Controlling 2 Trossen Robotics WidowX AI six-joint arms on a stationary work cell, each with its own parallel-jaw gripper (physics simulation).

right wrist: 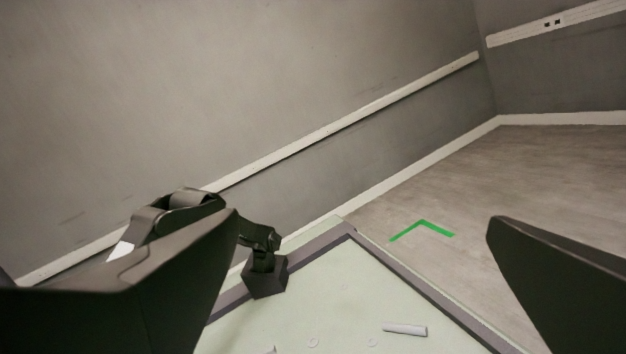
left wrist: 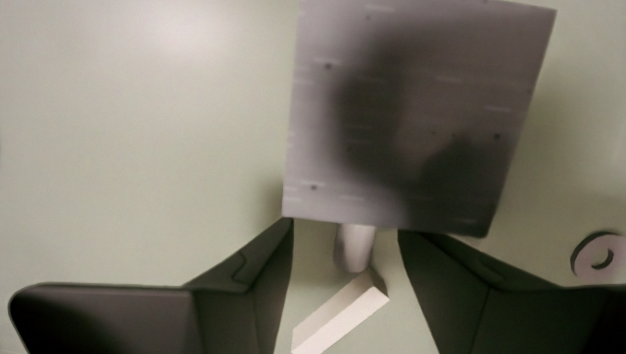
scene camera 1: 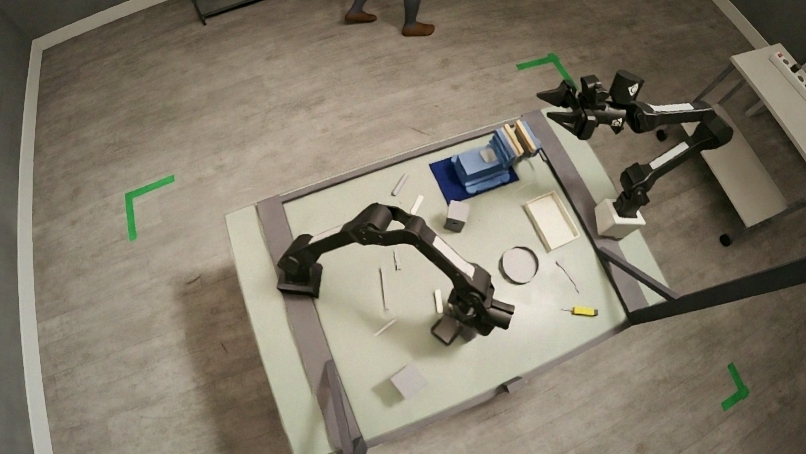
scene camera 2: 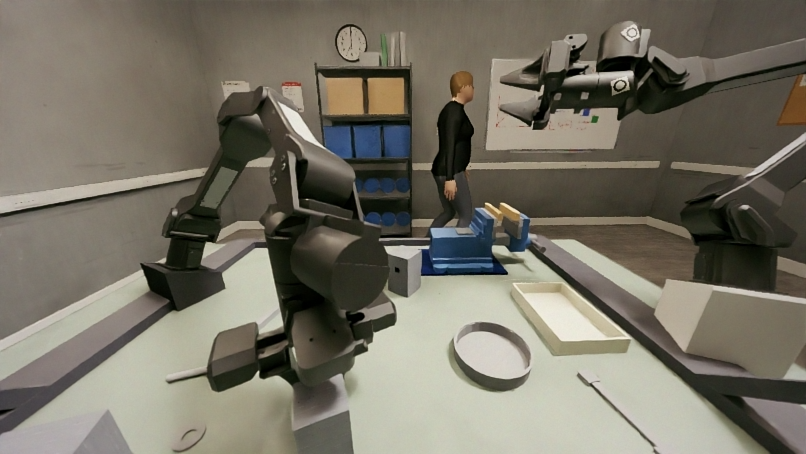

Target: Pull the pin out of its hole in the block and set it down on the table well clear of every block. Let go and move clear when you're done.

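Seen in the pictures: left gripper, between the fingertips: [left wrist: 345,227] [scene camera 2: 322,385]; right gripper, between the fingertips: [right wrist: 361,223] [scene camera 1: 541,104] [scene camera 2: 499,94]; left arm's base, origin of its link: [right wrist: 263,264] [scene camera 1: 298,275] [scene camera 2: 182,267]; right arm's base, origin of its link: [scene camera 1: 624,210].
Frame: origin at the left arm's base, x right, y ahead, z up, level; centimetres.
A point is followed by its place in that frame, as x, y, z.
Observation:
The grey block [scene camera 2: 321,420] @[11.0, 48.8, 0.5] [left wrist: 415,100] @[9.6, 47.3, 0.6] stands on the table under my left gripper. The grey round pin [left wrist: 355,247] @[6.1, 43.6, -2.0] sticks out of its side, at the lower edge of the block in the left wrist view. My left gripper [left wrist: 345,227] @[5.9, 43.7, -3.4] is partly open, with one finger on each side of the pin and a gap on both sides. Its fingertips are hidden in both scene views. My right gripper [scene camera 1: 543,105] @[-37.1, 55.5, 33.5] [scene camera 2: 500,93] @[-37.1, 55.5, 33.5] [right wrist: 361,223] @[-37.1, 55.5, 33.5] is wide open and empty, raised high beyond the blue vise.
A pale stick [scene camera 1: 438,301] @[2.3, 38.2, -4.8] [left wrist: 340,320] @[2.4, 38.7, -4.8] lies by the pin. Another block with a hole [scene camera 1: 456,215] @[-20.5, 40.9, 2.6] [scene camera 2: 406,271] @[-18.9, 43.3, -0.2] stands near the vise [scene camera 1: 482,169] @[-36.0, 48.0, 2.0] [scene camera 2: 459,250] @[-36.7, 49.8, -1.5]. A plain block [scene camera 1: 408,381] @[24.3, 31.7, 2.6], a round dish [scene camera 1: 519,265] @[-10.4, 61.4, -6.1], a cream tray [scene camera 1: 551,219] @[-25.9, 71.9, -6.1] and a yellow-handled tool [scene camera 1: 584,311] @[2.2, 81.0, -4.7] are on the table.

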